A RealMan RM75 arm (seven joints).
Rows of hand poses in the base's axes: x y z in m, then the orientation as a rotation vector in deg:
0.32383, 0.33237, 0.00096, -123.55, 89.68, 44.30
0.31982, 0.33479, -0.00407, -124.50, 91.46, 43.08
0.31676, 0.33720, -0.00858, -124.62, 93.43, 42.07
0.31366, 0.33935, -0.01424, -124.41, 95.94, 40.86
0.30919, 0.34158, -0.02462, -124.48, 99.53, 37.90
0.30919, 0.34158, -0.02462, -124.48, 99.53, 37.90
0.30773, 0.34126, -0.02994, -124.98, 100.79, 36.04
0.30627, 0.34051, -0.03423, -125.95, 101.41, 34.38
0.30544, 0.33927, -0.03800, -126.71, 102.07, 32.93
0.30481, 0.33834, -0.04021, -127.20, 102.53, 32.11
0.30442, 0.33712, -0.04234, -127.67, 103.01, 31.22
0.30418, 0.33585, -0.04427, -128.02, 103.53, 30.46
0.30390, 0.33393, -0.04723, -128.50, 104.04, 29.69
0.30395, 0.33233, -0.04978, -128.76, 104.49, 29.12
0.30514, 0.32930, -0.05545, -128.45, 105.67, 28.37
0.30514, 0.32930, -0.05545, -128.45, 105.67, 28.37
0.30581, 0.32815, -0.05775, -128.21, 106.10, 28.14
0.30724, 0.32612, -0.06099, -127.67, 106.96, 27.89
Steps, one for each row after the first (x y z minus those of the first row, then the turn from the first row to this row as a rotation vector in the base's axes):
-0.00401, 0.00242, -0.00503, -1.90, 0.08, -0.40
-0.00707, 0.00483, -0.00954, -3.33, 0.25, -1.30
-0.01017, 0.00698, -0.01520, -4.92, 0.46, -2.62
-0.01464, 0.00921, -0.02558, -7.75, 0.08, -4.49
-0.01464, 0.00921, -0.02558, -7.75, 0.08, -4.49
-0.01610, 0.00889, -0.03090, -9.25, -0.47, -5.00
-0.01756, 0.00814, -0.03519, -10.63, -1.06, -4.95
-0.01839, 0.00690, -0.03896, -11.85, -1.53, -5.00
-0.01902, 0.00597, -0.04117, -12.64, -1.73, -5.02
-0.01941, 0.00475, -0.04330, -13.44, -1.97, -5.07
-0.01965, 0.00348, -0.04523, -14.16, -2.13, -5.18
-0.01993, 0.00156, -0.04819, -14.96, -2.27, -5.21
-0.01988, -0.00004, -0.05074, -15.54, -2.36, -5.31
-0.01869, -0.00307, -0.05641, -16.25, -2.35, -6.03
-0.01869, -0.00307, -0.05641, -16.25, -2.35, -6.03
-0.01802, -0.00422, -0.05871, -16.42, -2.34, -6.36
-0.01659, -0.00625, -0.06195, -16.67, -2.22, -7.01

